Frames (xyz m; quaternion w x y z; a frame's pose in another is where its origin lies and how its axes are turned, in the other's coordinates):
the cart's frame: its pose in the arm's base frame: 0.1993 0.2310 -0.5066 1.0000 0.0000 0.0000 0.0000
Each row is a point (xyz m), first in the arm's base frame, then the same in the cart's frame.
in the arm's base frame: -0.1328 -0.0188 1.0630
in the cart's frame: -0.3321 -0.2498 1.5696
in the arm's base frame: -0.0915 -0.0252 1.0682
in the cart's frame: -0.2908 -0.2562 1.5748
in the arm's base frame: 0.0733 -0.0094 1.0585
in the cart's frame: -0.1260 -0.2404 1.5651
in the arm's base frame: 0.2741 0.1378 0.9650
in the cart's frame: 0.0748 -0.0932 1.4716
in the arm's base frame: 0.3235 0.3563 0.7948
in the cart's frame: 0.1242 0.1253 1.3014
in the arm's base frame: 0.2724 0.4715 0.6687
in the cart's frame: 0.0731 0.2405 1.1753
